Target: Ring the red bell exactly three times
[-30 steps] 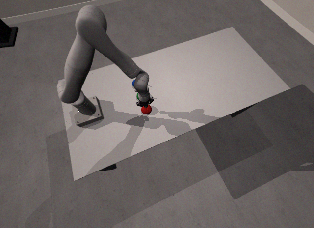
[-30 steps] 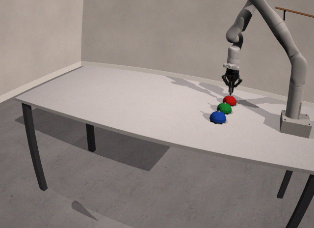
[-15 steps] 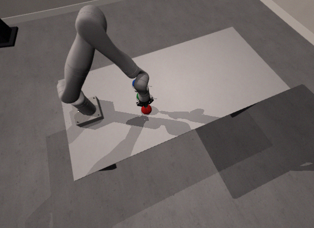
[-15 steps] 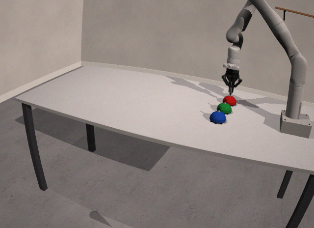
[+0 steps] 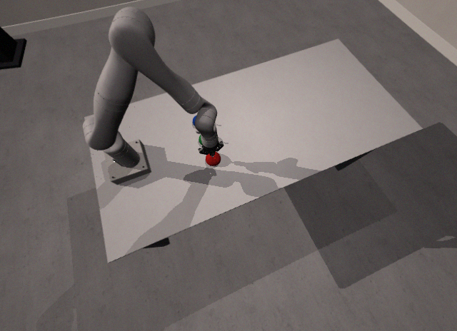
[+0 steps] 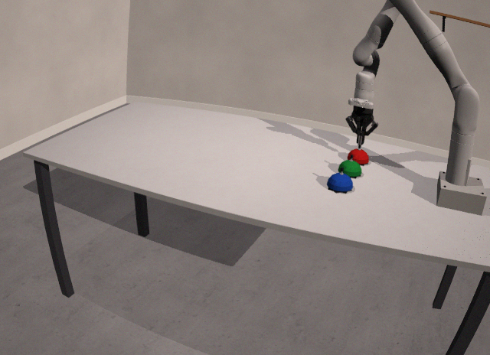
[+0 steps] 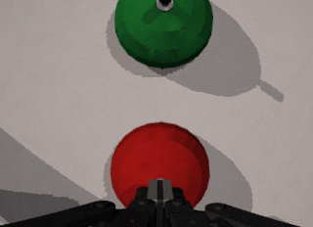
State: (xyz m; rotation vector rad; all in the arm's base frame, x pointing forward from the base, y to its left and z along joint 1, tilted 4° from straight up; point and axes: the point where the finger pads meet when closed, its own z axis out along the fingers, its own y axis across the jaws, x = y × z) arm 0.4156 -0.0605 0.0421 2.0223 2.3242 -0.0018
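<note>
My hand is 4 cm above the red bell. Also, from my hand: blue bell: 26 cm to the left, 4 cm below, 3 cm behind; green bell: 13 cm to the left, 4 cm below, 2 cm behind.
</note>
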